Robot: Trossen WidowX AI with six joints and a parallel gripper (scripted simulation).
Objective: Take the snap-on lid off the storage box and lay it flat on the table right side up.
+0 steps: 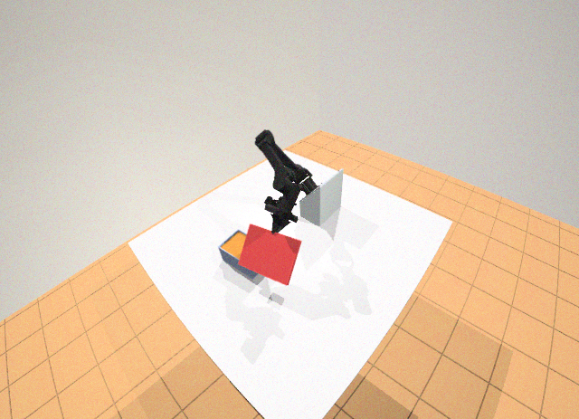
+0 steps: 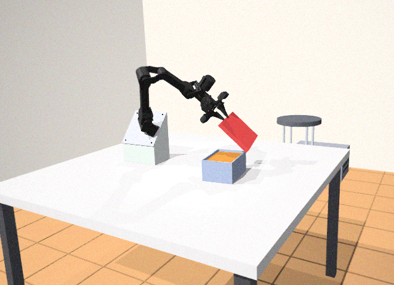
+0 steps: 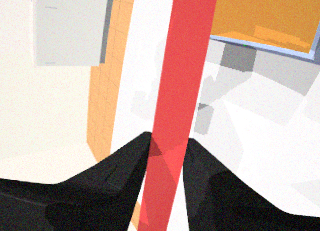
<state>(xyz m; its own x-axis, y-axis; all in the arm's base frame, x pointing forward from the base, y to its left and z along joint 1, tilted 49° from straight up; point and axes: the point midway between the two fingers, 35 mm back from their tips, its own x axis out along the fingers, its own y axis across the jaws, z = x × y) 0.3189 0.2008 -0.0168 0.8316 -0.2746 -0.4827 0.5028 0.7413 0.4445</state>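
My gripper tip is 60 mm short of the red lid, 50 mm above it and 20 mm to the right of it. Also, from my gripper tip: pale blue storage box (180 mm below, 150 mm to the right, 80 mm ahead).
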